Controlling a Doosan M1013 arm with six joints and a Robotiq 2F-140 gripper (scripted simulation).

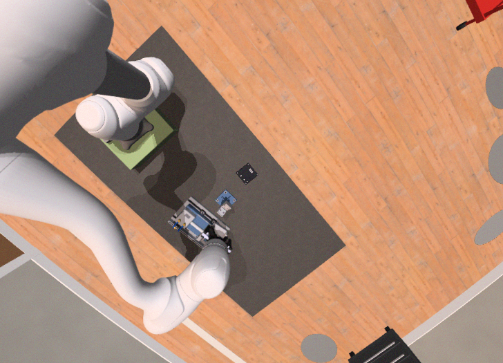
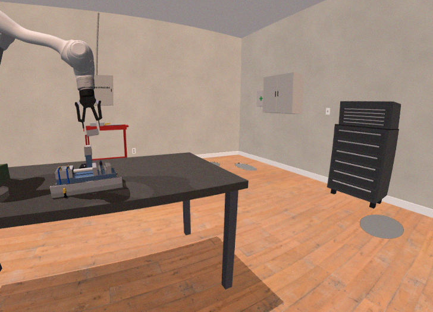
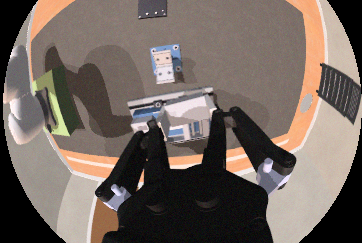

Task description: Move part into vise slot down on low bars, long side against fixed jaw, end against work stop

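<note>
Right now my hand is 30 mm above the part. From my hand the other things lie so: black infeed plate (260 mm below, 240 mm to the left, 80 mm behind).
</note>
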